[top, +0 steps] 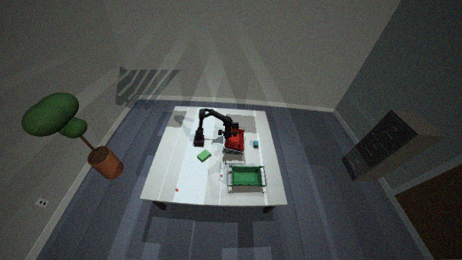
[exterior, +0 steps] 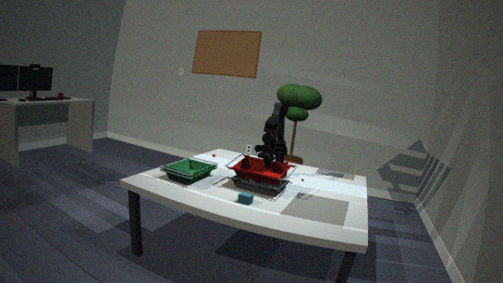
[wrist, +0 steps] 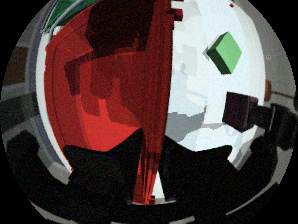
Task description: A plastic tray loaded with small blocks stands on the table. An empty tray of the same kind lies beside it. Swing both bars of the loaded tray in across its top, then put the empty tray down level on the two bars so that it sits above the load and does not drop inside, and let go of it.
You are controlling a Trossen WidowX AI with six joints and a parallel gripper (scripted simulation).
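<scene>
The red tray is 80 mm ahead of my gripper tip, 20 mm to the right of it and 20 mm above it. The rest, counted from my gripper tip: teal block 320 mm ahead, 50 mm to the right, 80 mm below; green block 260 mm behind, 130 mm to the right, 90 mm below.
</scene>
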